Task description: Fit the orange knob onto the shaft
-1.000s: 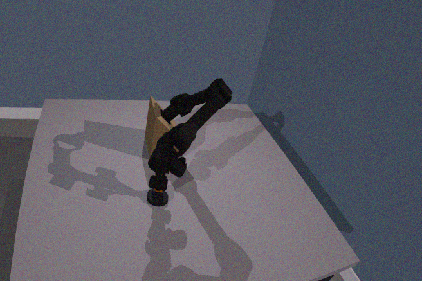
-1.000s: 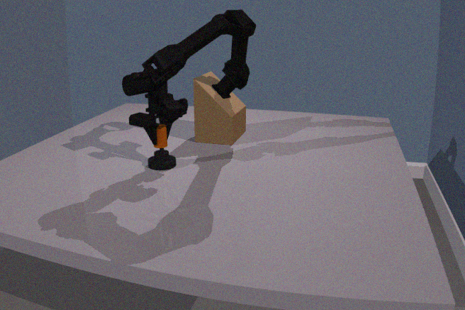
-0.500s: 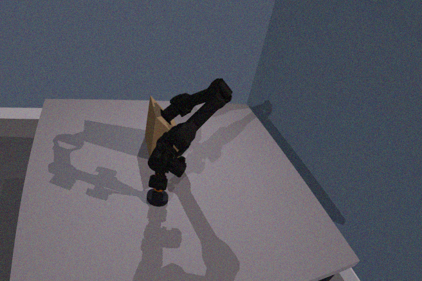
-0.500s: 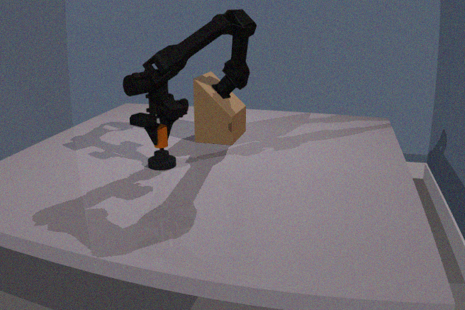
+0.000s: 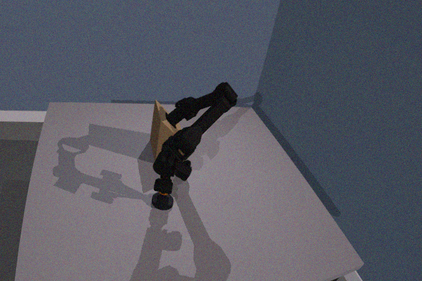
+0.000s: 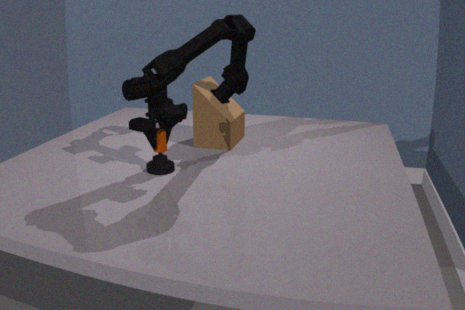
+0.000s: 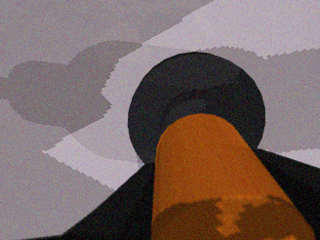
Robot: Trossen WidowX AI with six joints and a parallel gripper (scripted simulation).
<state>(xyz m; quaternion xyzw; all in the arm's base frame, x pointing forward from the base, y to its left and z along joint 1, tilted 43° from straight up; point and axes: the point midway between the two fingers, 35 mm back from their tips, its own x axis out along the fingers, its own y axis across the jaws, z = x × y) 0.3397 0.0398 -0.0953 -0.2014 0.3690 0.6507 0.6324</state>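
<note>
Now: gripper tip 2 cm below the orange knob. From my gripper tip the other things lie so: dark round pedestal: 4 cm below.
</note>
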